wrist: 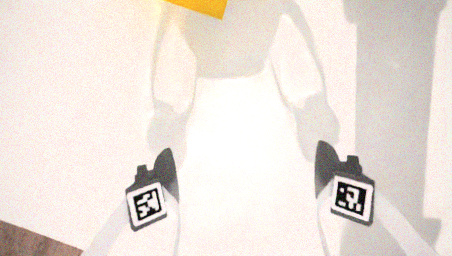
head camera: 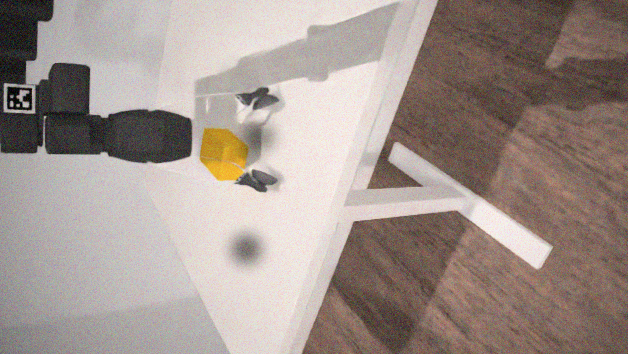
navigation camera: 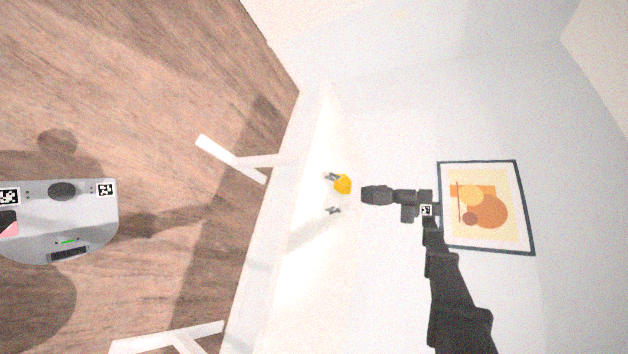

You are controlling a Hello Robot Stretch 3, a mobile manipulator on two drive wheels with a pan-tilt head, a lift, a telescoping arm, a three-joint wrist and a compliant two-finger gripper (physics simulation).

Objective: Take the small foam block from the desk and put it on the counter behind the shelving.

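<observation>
The yellow foam block stands on the white desk. In the wrist view a corner of the block shows at the top edge, beyond the fingertips and left of centre. My gripper is open over the desk top, pointing down, with its shadow on the surface. Its fingertips are spread wide and the block is not between them. In the head view the block lies between the wrist body and the fingertips, nearer the lower finger. The counter and the shelving do not show.
A white desk leg with a foot bar stands at the desk's long edge over the wooden floor. My base is on the floor beside the desk. A framed picture hangs on the wall near my dark arm.
</observation>
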